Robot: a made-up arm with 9 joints. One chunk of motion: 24 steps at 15 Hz.
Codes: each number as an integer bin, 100 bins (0 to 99) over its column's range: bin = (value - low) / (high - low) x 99, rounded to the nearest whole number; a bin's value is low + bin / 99 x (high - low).
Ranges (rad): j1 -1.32..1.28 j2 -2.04..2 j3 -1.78..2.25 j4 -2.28..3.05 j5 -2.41..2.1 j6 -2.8..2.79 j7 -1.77..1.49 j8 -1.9..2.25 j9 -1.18..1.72
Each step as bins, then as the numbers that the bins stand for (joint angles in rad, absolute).
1 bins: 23 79 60 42 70 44 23 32 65
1 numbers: -0.7160 1.1838 0.6624 -0.0188 0.7789 -0.3156 -1.0126 -0.5586 0.7240
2 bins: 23 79 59 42 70 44 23 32 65
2 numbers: -0.7160 1.1838 0.6217 -0.0188 0.7789 -0.3156 -1.0126 -0.5586 0.7240
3 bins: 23 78 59 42 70 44 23 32 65
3 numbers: -0.7160 1.1430 0.6217 -0.0188 0.7789 -0.3156 -1.0126 -0.5586 0.7240
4 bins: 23 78 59 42 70 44 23 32 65
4 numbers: -0.7160 1.1430 0.6217 -0.0188 0.7789 -0.3156 -1.0126 -0.5586 0.7240
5 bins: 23 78 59 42 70 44 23 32 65
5 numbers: -0.7160 1.1430 0.6217 -0.0188 0.7789 -0.3156 -1.0126 -0.5586 0.7240
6 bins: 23 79 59 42 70 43 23 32 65
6 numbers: -0.7160 1.1838 0.6217 -0.0188 0.7789 -0.3720 -1.0126 -0.5586 0.7240
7 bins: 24 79 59 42 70 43 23 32 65
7 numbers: -0.6897 1.1838 0.6217 -0.0188 0.7789 -0.3720 -1.0126 -0.5586 0.7240
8 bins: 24 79 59 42 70 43 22 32 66
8 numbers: -0.6897 1.1838 0.6217 -0.0188 0.7789 -0.3720 -1.0456 -0.5586 0.7533
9 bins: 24 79 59 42 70 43 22 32 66
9 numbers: -0.6897 1.1838 0.6217 -0.0188 0.7789 -0.3720 -1.0456 -0.5586 0.7533
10 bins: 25 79 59 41 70 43 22 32 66
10 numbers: -0.6634 1.1838 0.6217 -0.0726 0.7789 -0.3720 -1.0456 -0.5586 0.7533
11 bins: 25 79 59 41 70 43 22 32 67
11 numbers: -0.6634 1.1838 0.6217 -0.0726 0.7789 -0.3720 -1.0456 -0.5586 0.7826
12 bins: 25 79 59 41 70 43 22 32 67
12 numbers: -0.6634 1.1838 0.6217 -0.0726 0.7789 -0.3720 -1.0456 -0.5586 0.7826
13 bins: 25 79 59 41 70 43 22 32 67
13 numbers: -0.6634 1.1838 0.6217 -0.0726 0.7789 -0.3720 -1.0456 -0.5586 0.7826
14 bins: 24 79 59 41 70 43 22 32 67
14 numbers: -0.6897 1.1838 0.6217 -0.0726 0.7789 -0.3720 -1.0456 -0.5586 0.7826
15 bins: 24 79 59 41 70 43 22 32 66
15 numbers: -0.6897 1.1838 0.6217 -0.0726 0.7789 -0.3720 -1.0456 -0.5586 0.7533
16 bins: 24 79 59 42 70 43 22 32 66
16 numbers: -0.6897 1.1838 0.6217 -0.0188 0.7789 -0.3720 -1.0456 -0.5586 0.7533
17 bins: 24 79 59 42 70 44 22 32 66
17 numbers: -0.6897 1.1838 0.6217 -0.0188 0.7789 -0.3156 -1.0456 -0.5586 0.7533
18 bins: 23 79 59 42 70 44 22 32 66
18 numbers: -0.7160 1.1838 0.6217 -0.0188 0.7789 -0.3156 -1.0456 -0.5586 0.7533
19 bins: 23 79 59 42 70 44 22 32 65
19 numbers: -0.7160 1.1838 0.6217 -0.0188 0.7789 -0.3156 -1.0456 -0.5586 0.7240
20 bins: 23 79 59 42 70 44 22 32 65
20 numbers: -0.7160 1.1838 0.6217 -0.0188 0.7789 -0.3156 -1.0456 -0.5586 0.7240
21 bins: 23 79 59 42 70 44 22 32 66
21 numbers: -0.7160 1.1838 0.6217 -0.0188 0.7789 -0.3156 -1.0456 -0.5586 0.7533
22 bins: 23 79 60 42 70 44 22 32 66
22 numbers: -0.7160 1.1838 0.6624 -0.0188 0.7789 -0.3156 -1.0456 -0.5586 0.7533
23 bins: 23 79 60 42 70 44 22 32 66
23 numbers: -0.7160 1.1838 0.6624 -0.0188 0.7789 -0.3156 -1.0456 -0.5586 0.7533
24 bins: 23 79 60 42 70 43 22 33 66
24 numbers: -0.7160 1.1838 0.6624 -0.0188 0.7789 -0.3720 -1.0456 -0.5167 0.7533
